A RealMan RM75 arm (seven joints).
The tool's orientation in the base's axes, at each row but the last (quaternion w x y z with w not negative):
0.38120 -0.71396 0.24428 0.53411
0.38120 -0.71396 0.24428 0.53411
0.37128 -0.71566 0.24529 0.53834
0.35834 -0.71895 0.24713 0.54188
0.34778 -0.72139 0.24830 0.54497
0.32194 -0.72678 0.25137 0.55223
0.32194 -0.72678 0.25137 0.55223
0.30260 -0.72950 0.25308 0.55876
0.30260 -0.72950 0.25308 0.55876
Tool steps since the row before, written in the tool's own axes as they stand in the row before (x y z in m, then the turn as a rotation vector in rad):
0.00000 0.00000 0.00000 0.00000 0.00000 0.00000
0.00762 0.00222 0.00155 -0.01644 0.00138 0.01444
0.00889 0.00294 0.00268 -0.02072 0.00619 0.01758
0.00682 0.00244 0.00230 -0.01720 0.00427 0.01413
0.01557 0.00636 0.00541 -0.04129 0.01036 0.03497
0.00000 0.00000 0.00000 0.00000 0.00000 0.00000
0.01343 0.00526 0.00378 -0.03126 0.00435 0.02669
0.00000 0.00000 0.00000 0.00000 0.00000 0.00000
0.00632 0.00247 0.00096 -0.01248 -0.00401 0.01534
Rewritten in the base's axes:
0.00000 0.00000 0.00000 0.00000 0.00000 0.00000
-0.00021 0.00038 -0.00807 -0.01447 0.00985 0.01320
-0.00112 0.00079 -0.00964 -0.02121 0.00924 0.01554
-0.00122 0.00051 -0.00748 -0.01668 0.00785 0.01319
-0.00361 0.00047 -0.01729 -0.04077 0.01957 0.03146
0.00000 0.00000 0.00000 0.00000 0.00000 0.00000
-0.00267 -0.00082 -0.01465 -0.02848 0.01731 0.02445
0.00000 0.00000 0.00000 0.00000 0.00000 0.00000
-0.00082 -0.00120 -0.00670 -0.01041 0.01426 0.00977

